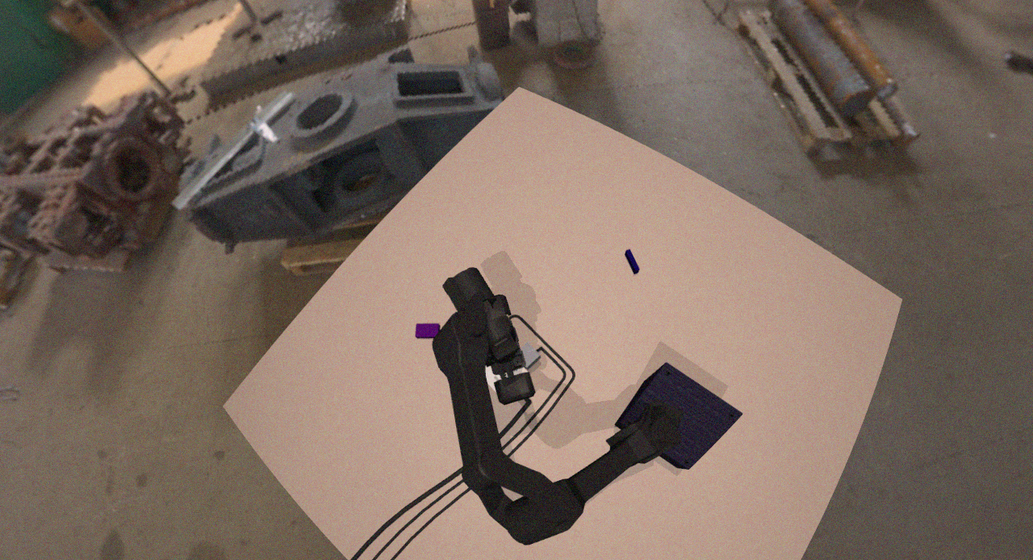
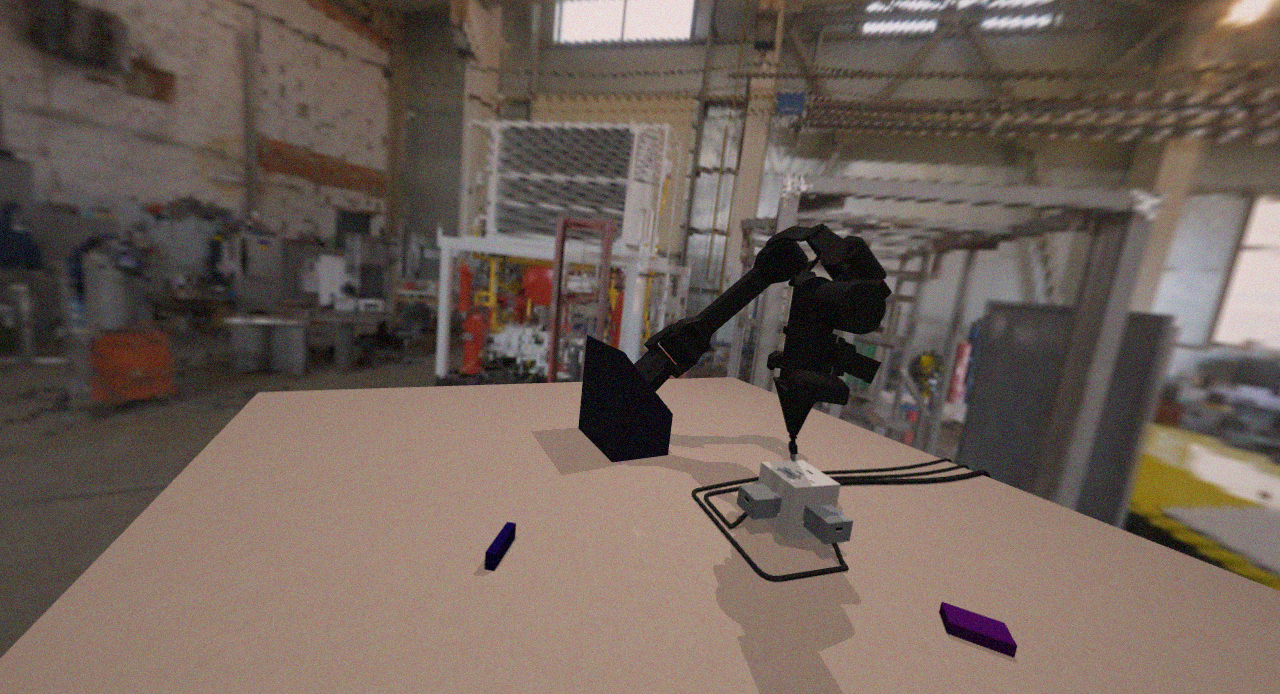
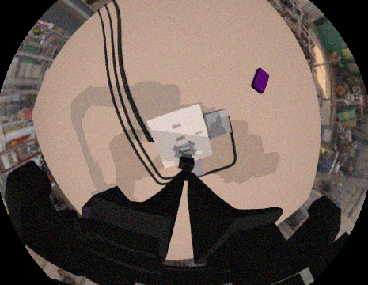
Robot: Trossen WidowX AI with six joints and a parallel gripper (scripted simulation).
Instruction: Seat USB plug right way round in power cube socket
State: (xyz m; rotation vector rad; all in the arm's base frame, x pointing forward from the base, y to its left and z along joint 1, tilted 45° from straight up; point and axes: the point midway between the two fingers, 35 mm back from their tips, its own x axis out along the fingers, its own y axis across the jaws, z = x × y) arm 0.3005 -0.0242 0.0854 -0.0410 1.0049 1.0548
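Right now the black USB plug is 20 mm below my gripper tip. Also, from my gripper tip: purple block: 230 mm ahead, 20 mm to the left, 130 mm below; then blue bar: 110 mm behind, 360 mm to the right, 120 mm below.
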